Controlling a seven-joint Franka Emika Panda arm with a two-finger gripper.
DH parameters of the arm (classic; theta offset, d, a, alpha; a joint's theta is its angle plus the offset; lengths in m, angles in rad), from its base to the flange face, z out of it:
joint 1: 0 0.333 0 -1.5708
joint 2: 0 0 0 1.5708
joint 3: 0 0.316 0.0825 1.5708
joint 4: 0 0 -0.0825 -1.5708
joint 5: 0 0.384 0 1.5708
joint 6: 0 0 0.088 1.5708
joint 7: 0 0.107 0 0
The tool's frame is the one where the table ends.
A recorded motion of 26 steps. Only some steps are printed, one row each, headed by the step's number.
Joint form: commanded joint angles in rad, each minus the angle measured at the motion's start. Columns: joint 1, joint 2, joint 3, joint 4, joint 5, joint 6, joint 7.
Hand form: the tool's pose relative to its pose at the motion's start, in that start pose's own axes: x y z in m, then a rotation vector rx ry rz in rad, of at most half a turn. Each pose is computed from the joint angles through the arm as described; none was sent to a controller.
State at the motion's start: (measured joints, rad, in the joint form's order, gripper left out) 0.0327 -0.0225 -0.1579 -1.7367 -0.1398 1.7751 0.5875
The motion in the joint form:
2: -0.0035 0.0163 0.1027 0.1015 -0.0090 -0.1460 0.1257
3: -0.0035 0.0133 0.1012 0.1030 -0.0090 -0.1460 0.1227
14: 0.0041 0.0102 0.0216 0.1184 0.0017 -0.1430 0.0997
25: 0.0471 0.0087 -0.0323 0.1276 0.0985 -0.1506 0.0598
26: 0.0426 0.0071 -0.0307 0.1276 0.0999 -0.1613 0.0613
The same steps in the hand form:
2: -0.0298 -0.0391 -0.0340 -0.0373 -0.0312 0.0384
3: -0.0296 -0.0377 -0.0363 -0.0345 -0.0280 0.0376
14: -0.0066 -0.0048 -0.0400 -0.0201 -0.0253 0.0893
25: -0.0089 -0.0068 -0.0441 0.0604 -0.0806 0.0683
26: -0.0093 -0.0046 -0.0439 0.0562 -0.0892 0.0724

